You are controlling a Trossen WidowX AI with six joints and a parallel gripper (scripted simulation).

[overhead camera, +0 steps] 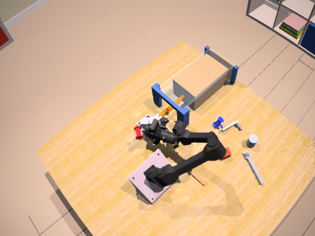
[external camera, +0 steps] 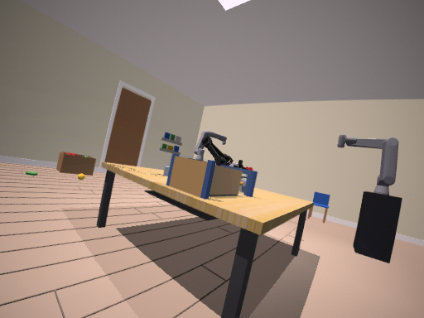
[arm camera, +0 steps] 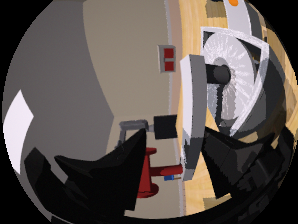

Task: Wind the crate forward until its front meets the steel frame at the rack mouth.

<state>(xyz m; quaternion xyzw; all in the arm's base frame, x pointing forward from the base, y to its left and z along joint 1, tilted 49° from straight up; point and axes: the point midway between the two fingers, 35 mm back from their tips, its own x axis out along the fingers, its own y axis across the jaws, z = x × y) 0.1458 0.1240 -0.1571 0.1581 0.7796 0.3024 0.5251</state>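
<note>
Right now my gripper tip is 40 mm past the red knob, 30 mm to the left of it and 20 mm below it. The rest, counted from my gripper tip: blue steel frame (210 mm ahead, 20 mm to the left, 30 mm below); then winch (40 mm ahead, 10 mm to the left, 100 mm below); then crank handle (10 mm to the right, 10 mm below).
</note>
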